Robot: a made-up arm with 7 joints. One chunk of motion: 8 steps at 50 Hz.
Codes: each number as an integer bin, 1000 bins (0 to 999) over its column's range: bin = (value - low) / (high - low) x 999, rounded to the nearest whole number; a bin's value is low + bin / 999 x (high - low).
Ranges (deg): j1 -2.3..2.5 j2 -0.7..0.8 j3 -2..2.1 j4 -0.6..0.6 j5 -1.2..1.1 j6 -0.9..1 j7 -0.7..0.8
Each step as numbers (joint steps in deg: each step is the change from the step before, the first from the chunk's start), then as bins.
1 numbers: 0.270 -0.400 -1.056 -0.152 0.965 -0.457 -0.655
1 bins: 535 200 230 373 940 233 30
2 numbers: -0.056 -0.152 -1.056 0.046 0.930 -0.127 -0.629
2 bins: 467 365 230 538 925 406 47
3 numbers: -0.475 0.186 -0.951 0.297 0.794 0.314 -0.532
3 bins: 380 590 256 747 866 638 112
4 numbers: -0.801 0.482 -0.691 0.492 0.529 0.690 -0.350
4 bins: 312 787 319 909 751 836 233
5 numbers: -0.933 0.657 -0.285 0.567 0.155 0.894 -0.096
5 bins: 285 904 418 972 589 943 402
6 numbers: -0.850 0.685 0.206 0.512 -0.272 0.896 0.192
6 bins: 302 922 538 926 403 944 594
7 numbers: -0.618 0.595 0.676 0.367 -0.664 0.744 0.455
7 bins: 350 862 652 805 233 864 769
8 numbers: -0.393 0.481 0.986 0.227 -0.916 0.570 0.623
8 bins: 397 787 728 688 123 773 881
